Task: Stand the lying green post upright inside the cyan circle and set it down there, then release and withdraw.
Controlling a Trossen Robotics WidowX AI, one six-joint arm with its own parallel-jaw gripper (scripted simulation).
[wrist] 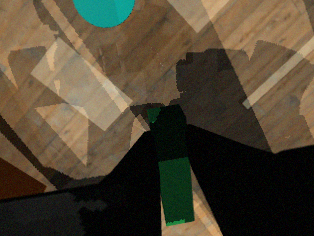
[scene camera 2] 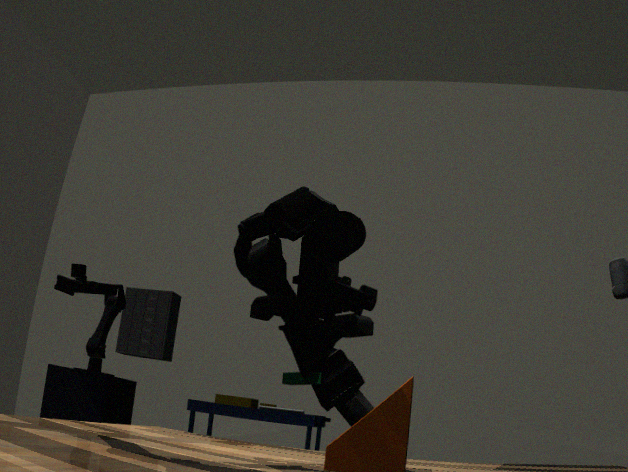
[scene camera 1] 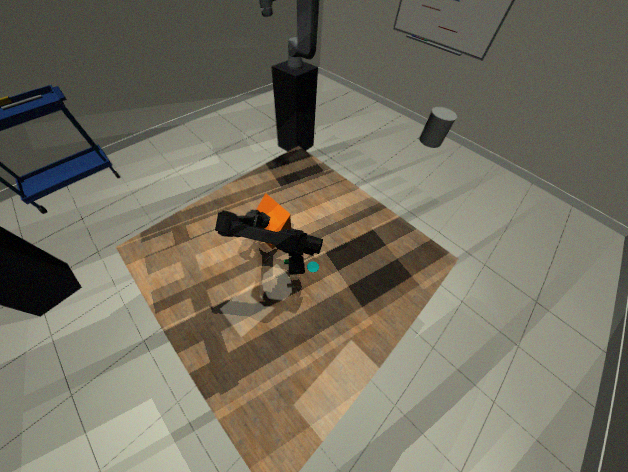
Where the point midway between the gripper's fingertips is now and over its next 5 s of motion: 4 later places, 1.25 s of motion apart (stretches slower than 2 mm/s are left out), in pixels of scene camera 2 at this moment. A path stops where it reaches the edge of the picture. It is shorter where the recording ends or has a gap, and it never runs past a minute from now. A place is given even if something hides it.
The gripper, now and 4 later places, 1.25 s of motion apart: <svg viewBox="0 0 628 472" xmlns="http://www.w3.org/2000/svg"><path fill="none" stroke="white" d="M310 378L371 383L380 400L390 406L395 403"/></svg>
